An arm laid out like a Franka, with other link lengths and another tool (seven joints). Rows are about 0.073 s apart.
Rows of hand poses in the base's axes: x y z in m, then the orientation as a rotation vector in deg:
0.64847, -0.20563, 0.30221, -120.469, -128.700, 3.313
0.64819, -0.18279, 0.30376, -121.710, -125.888, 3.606
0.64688, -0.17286, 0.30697, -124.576, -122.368, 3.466
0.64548, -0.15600, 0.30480, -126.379, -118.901, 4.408
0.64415, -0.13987, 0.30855, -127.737, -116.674, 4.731
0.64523, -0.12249, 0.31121, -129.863, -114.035, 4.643
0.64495, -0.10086, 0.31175, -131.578, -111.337, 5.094
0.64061, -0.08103, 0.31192, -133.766, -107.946, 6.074
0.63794, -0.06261, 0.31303, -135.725, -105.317, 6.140
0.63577, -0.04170, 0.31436, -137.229, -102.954, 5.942
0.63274, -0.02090, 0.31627, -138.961, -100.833, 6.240
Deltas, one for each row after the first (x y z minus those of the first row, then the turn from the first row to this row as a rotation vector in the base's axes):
-0.00028, 0.02284, 0.00155, 0.586, 1.015, -1.863
-0.00159, 0.03277, 0.00476, 0.872, 1.337, -4.827
-0.00299, 0.04963, 0.00259, 1.060, 2.587, -7.286
-0.00432, 0.06576, 0.00634, 1.187, 3.130, -8.972
-0.00324, 0.08314, 0.00900, 1.271, 3.251, -11.213
-0.00352, 0.10477, 0.00954, 1.282, 3.818, -13.303
-0.00786, 0.12460, 0.00971, 1.010, 4.632, -15.943
-0.01053, 0.14302, 0.01082, 0.965, 4.766, -18.120
-0.01270, 0.16393, 0.01215, 1.162, 4.889, -19.984
-0.01573, 0.18473, 0.01406, 0.858, 4.949, -21.795

